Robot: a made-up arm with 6 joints.
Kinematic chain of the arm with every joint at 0, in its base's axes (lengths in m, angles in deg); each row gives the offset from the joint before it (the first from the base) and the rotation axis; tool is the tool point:
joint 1: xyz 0 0 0.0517 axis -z
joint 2: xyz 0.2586 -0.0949 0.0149 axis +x
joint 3: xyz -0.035 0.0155 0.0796 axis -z
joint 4: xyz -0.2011 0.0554 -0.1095 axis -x
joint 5: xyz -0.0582 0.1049 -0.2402 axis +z
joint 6: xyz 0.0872 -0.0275 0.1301 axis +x
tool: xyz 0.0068 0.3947 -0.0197
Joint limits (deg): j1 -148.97..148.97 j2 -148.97..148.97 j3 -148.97..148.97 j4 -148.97..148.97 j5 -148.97..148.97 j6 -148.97..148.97
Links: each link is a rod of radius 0.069 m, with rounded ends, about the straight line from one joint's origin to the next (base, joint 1, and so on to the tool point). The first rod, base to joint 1, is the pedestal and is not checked.
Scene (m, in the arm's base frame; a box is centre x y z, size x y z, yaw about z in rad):
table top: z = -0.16
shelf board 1: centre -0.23 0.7 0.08 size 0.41 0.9 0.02 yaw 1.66
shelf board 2: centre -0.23 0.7 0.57 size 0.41 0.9 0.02 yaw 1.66
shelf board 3: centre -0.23 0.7 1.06 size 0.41 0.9 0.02 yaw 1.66
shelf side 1: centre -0.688 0.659 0.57 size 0.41 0.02 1 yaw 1.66
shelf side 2: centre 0.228 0.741 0.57 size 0.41 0.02 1 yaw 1.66
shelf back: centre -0.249 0.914 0.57 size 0.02 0.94 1 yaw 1.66
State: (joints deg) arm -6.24 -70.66 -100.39 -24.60 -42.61 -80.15
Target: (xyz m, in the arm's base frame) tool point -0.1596 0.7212 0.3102
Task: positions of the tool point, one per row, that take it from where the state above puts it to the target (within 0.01 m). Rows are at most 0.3 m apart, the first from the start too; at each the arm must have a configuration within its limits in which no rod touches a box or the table.
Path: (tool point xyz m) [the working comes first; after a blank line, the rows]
Joints at the target: -122.32 -101.35 -114.29 40.01 -41.78 -133.39
Straight joint move there: touches shelf side 2.

1: 0.2587 -0.6021 0.1396
2: 0.4854 -0.4692 0.2168
3: 0.6039 -0.2290 0.3258
4: 0.5606 0.0450 0.4258
5: 0.3676 0.2585 0.4720
6: 0.1039 0.3460 0.4339
7: -0.1224 0.3055 0.3102
8: -0.1199 0.3559 0.3640
9: -0.1140 0.4231 0.3988
10: -0.1113 0.5011 0.4099
11: -0.1167 0.5821 0.3965
12: -0.1328 0.6577 0.3614
13: -0.1596 0.7212 0.3102

